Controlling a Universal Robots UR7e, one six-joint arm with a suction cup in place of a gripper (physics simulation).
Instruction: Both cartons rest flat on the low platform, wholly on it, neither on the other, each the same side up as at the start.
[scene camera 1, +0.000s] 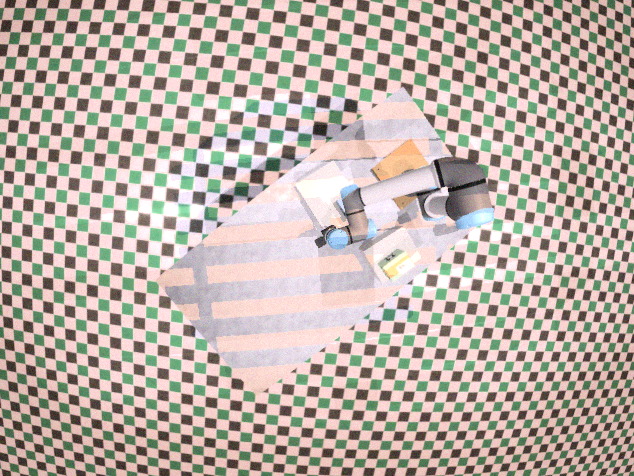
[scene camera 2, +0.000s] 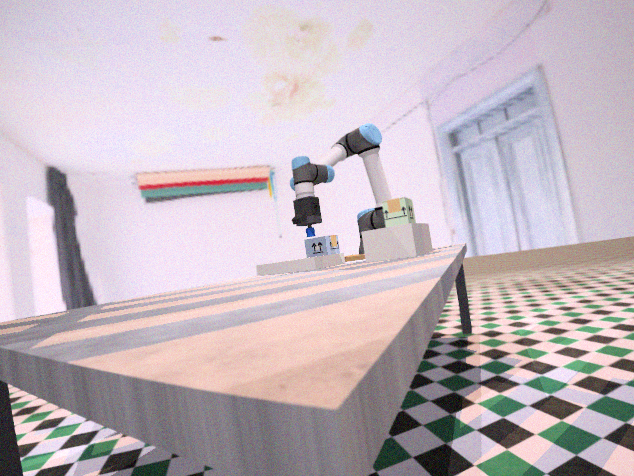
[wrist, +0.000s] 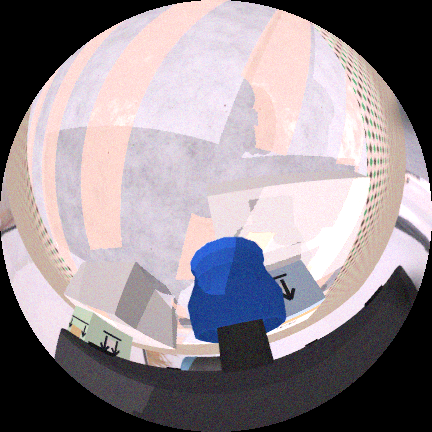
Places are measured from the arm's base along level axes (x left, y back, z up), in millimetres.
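Pixels of known places: hand, tool point: (scene camera 2: 311, 236) (wrist: 227, 267).
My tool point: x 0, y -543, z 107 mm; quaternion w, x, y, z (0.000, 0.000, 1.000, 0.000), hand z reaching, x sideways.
Observation:
Ahead of a thing's pixels: the offset from my tool point to its middle. Level surfaces: height alone.
A blue-grey carton @(dx -66, dy +165, dz -41 mm) (scene camera 2: 321, 246) (wrist: 300, 287) with arrow marks stands on the low pale platform @(dx -156, dy +108, dz -107 mm) (scene camera 1: 313, 185) (scene camera 2: 286, 266) (wrist: 322, 197). In the top view the arm's wrist hides it. A green carton @(dx +296, dy +205, dz +41 mm) (scene camera 1: 398, 261) (scene camera 2: 398, 211) (wrist: 102, 333) sits on top of a taller grey block @(dx +265, dy +232, dz -70 mm) (scene camera 2: 393, 242) (wrist: 120, 287) beside the platform. My suction cup (scene camera 1: 322, 237) (scene camera 2: 309, 231) (wrist: 233, 289) points down right over the blue-grey carton's top. It holds nothing.
The platform and the block stand at the far end of a long striped table @(dz -130 mm) (scene camera 1: 266, 307) (scene camera 2: 205, 328). An orange mat (scene camera 1: 396, 159) (scene camera 2: 353, 257) lies by the arm's base (scene camera 1: 461, 196). A checkered floor surrounds the table.

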